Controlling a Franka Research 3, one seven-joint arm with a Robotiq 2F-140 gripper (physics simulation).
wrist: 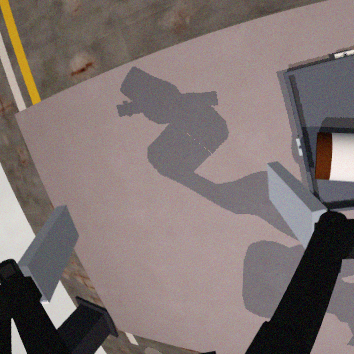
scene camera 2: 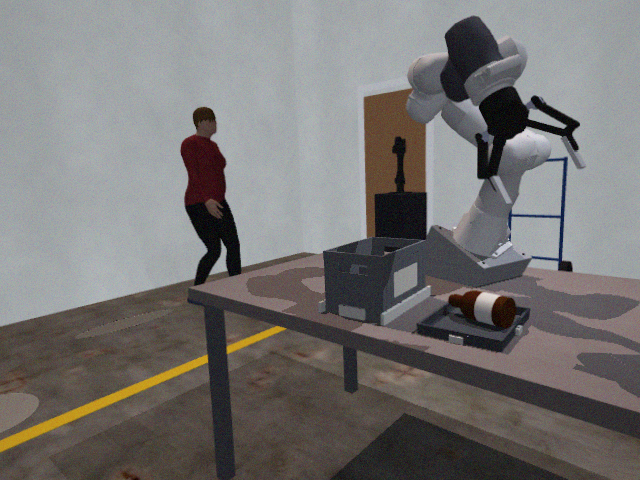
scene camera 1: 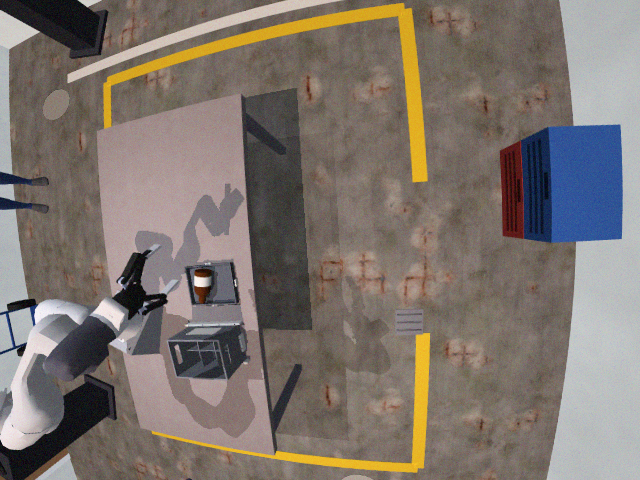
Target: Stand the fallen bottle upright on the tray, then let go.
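Note:
The brown bottle with a white label (scene camera 1: 202, 280) (scene camera 2: 483, 308) (wrist: 342, 157) lies on its side in the shallow dark grey tray (scene camera 1: 224, 285) (scene camera 2: 438, 334) (wrist: 325, 95). In scene camera 2 its neck points left, toward the crate, and rests near the tray's rim. In the wrist view its base end and label show at the right edge; the neck is out of frame. My gripper (scene camera 1: 164, 267) (scene camera 2: 543, 180) (wrist: 167, 202) is wide open and empty. It hangs well above the table, apart from the bottle, toward the robot's side and past the bottle's base end.
A taller grey crate (scene camera 1: 235, 347) (scene camera 2: 356, 289) stands on the table beside the tray, on the bottle's neck side. The arm's base (scene camera 1: 149, 330) (scene camera 2: 478, 268) stands behind the crate and tray. A person (scene camera 2: 204, 170) stands beyond the table. A blue hand truck (scene camera 2: 562, 206) stands behind the arm.

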